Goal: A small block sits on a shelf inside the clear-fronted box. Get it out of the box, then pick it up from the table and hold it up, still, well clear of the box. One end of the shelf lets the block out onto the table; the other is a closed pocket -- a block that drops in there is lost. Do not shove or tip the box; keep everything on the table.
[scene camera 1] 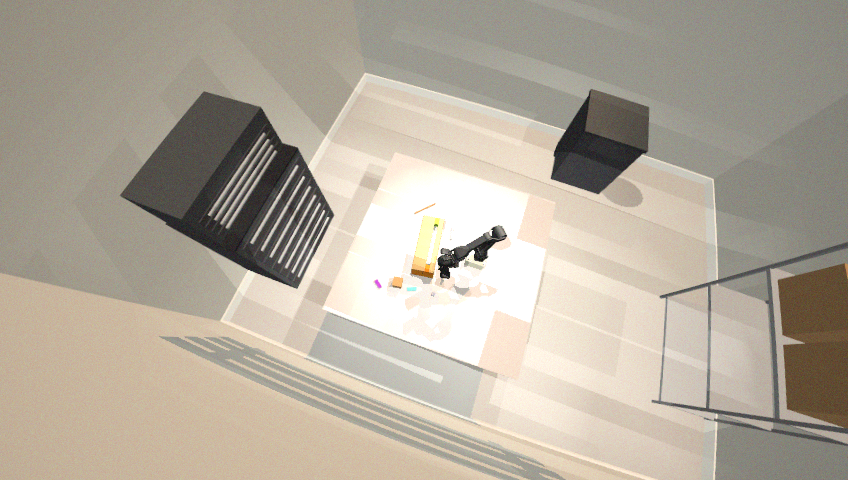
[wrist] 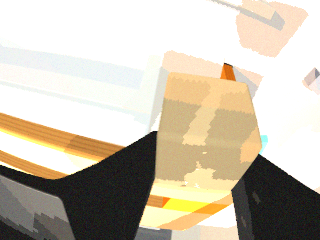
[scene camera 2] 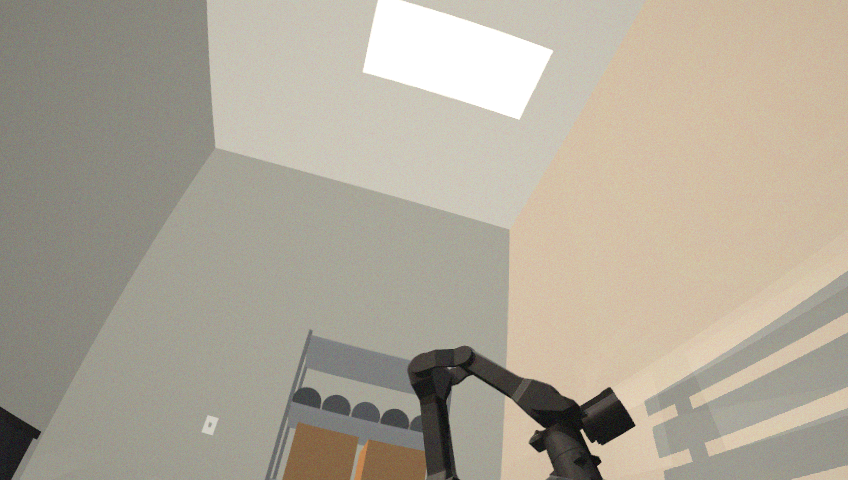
box: scene camera 1 425, 257; wrist 79, 97; not seen in scene camera 2 (out of frame)
